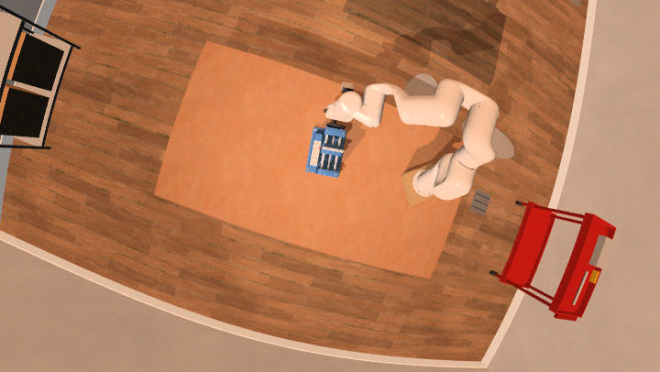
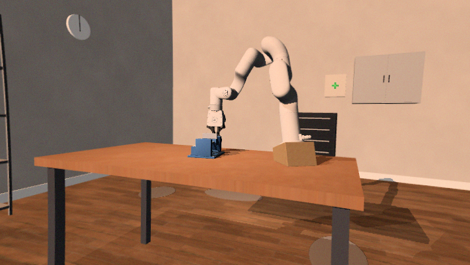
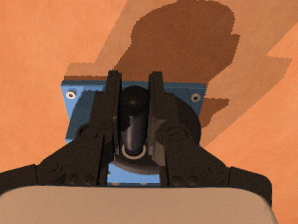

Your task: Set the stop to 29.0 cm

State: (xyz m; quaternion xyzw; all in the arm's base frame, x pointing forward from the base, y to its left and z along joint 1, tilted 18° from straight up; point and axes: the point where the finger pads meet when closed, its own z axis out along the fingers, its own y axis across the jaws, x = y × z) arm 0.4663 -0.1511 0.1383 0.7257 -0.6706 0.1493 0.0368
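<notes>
The stop block lies 1 cm behind my hand, 14 cm to the left of it and 1 cm below it. Also, from my hand: black crank handle: 1 cm to the left; then black handwheel: 2 cm to the left, 1 cm below.
</notes>
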